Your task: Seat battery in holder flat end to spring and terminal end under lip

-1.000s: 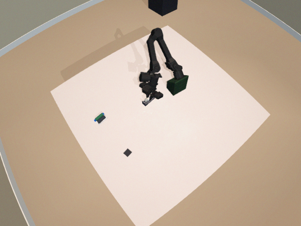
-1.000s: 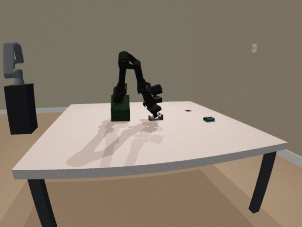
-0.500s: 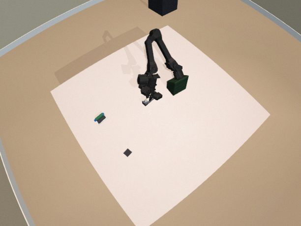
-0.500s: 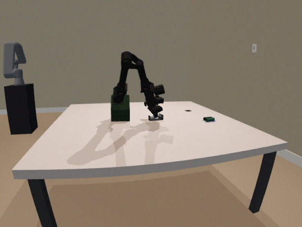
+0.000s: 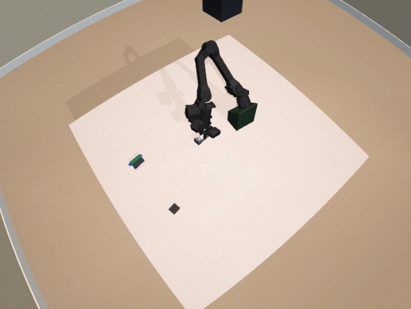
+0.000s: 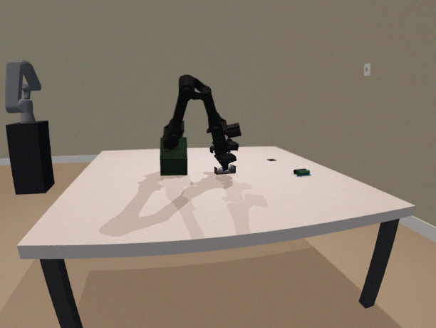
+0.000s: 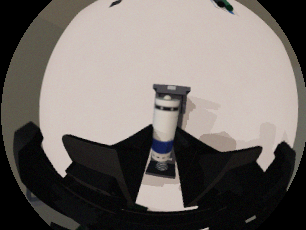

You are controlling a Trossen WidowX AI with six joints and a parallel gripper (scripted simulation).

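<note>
Now: the white battery 1 cm above my gripper tip.
</note>
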